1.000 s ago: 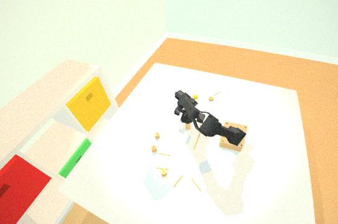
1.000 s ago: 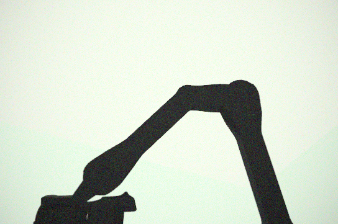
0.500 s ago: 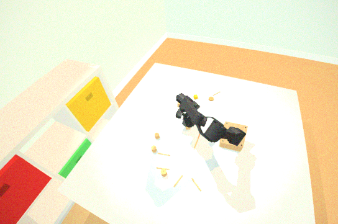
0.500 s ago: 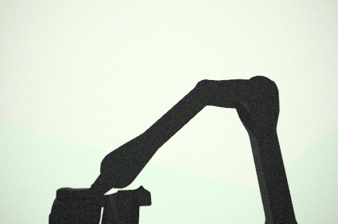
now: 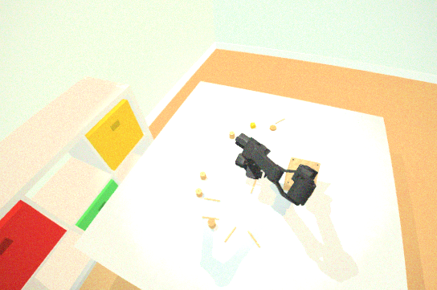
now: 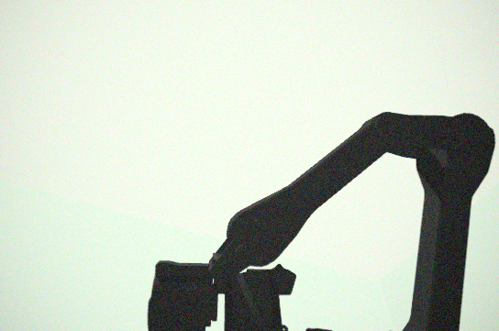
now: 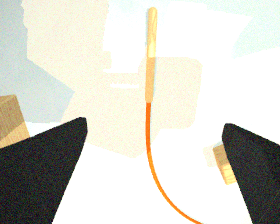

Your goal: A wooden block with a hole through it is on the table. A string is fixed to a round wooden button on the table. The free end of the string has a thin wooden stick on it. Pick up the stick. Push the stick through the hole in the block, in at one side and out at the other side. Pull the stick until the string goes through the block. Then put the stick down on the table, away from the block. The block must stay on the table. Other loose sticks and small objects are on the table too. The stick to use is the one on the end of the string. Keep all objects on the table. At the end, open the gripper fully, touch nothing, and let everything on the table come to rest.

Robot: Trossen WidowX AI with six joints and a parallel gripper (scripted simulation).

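My gripper tip is 20 mm to the right of the thin wooden stick and 60 mm above it. From my gripper tip the other things lie so: square wooden block 90 mm ahead, 60 mm to the right, 50 mm below; then round wooden button 150 mm ahead, 240 mm to the right, 50 mm below; then yellow piece 130 mm ahead, 350 mm to the right, 50 mm below.
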